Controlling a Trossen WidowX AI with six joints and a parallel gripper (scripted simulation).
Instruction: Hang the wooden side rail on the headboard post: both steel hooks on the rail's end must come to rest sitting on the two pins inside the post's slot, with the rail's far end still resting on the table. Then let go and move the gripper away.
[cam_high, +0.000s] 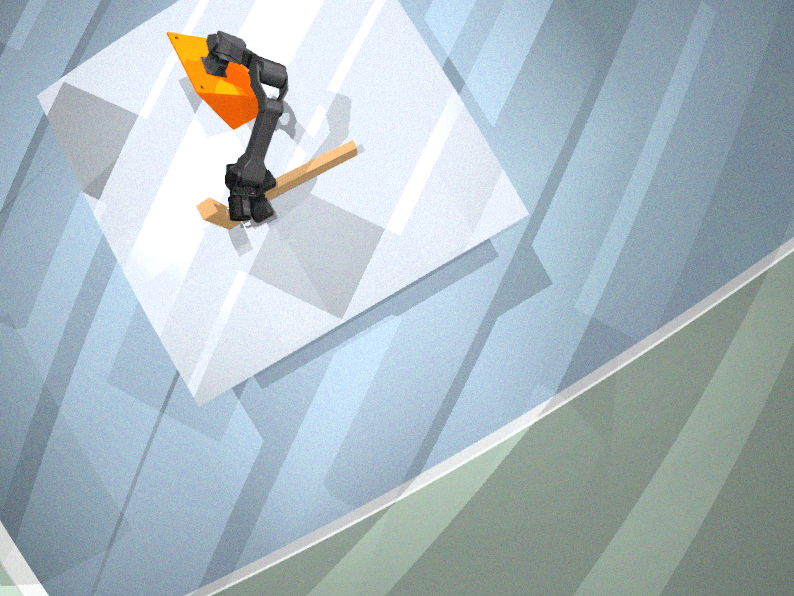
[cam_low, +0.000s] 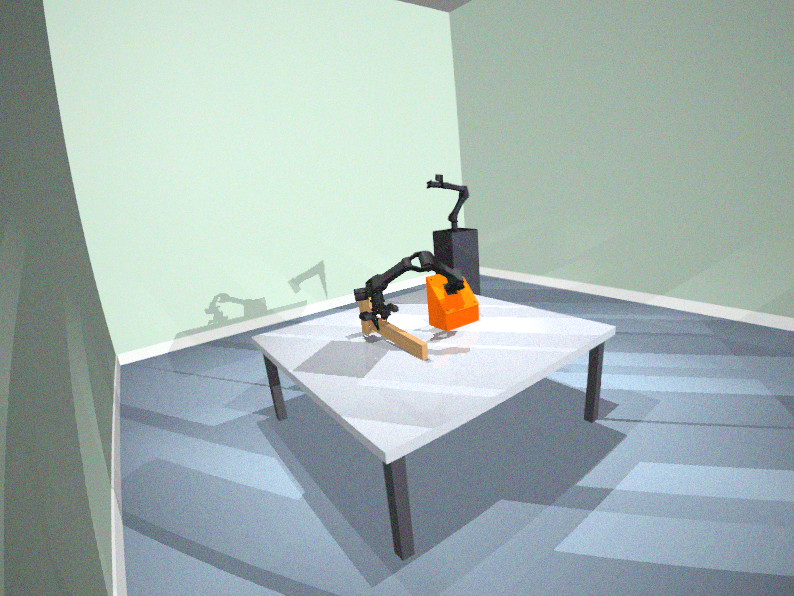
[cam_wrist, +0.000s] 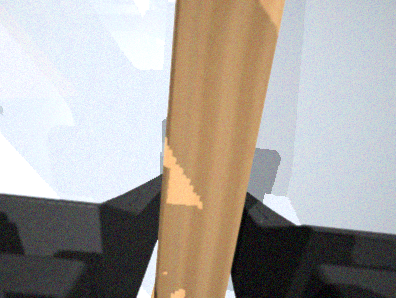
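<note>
My gripper tip is 13 cm to the left of the headboard post, 4 cm below it and 1 cm short of it.
</note>
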